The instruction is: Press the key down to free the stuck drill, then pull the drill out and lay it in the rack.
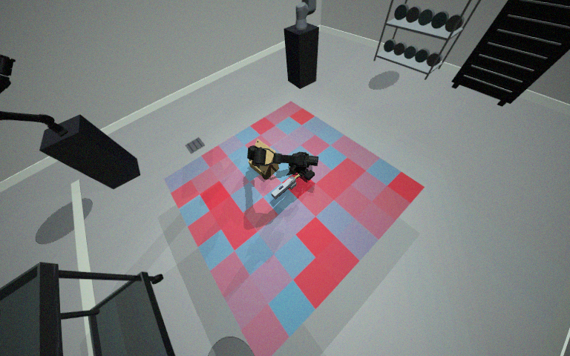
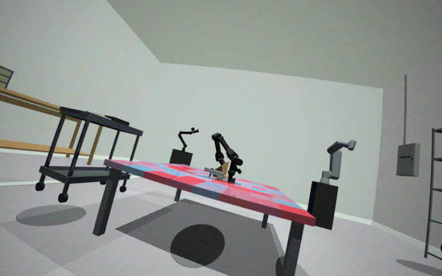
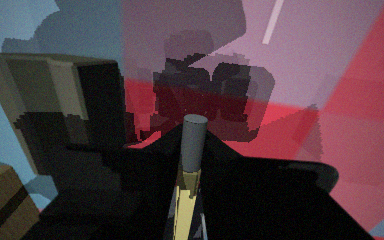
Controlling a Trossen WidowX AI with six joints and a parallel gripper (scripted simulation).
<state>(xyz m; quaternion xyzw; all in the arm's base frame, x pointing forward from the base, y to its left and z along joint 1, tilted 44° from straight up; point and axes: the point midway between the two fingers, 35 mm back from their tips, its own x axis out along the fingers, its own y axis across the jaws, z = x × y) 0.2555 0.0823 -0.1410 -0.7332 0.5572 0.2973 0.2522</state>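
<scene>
Now: gripper tip 1 cm short of the drill, 4 cm to the left of it and 4 cm below it. From my gripper tip the other things lie so: rack (8 cm behind, 1 cm above).
</scene>
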